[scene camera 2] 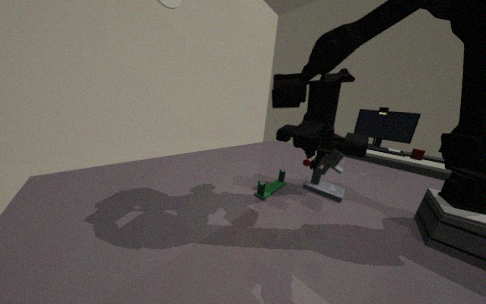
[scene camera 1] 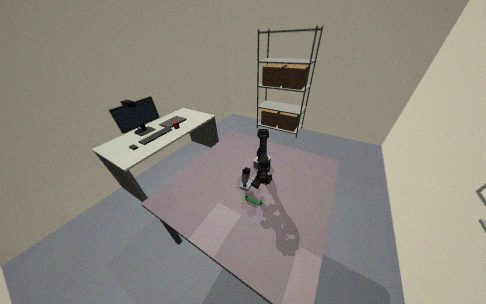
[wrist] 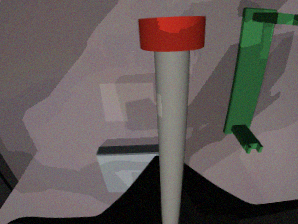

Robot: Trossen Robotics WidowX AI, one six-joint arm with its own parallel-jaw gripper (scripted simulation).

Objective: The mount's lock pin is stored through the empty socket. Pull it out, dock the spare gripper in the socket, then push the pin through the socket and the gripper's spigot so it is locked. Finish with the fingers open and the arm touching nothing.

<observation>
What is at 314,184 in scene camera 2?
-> A mount.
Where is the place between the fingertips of my gripper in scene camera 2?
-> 312,168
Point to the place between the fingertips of my gripper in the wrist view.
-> At 164,162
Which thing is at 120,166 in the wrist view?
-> A mount.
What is my gripper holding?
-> A lock pin.
</observation>
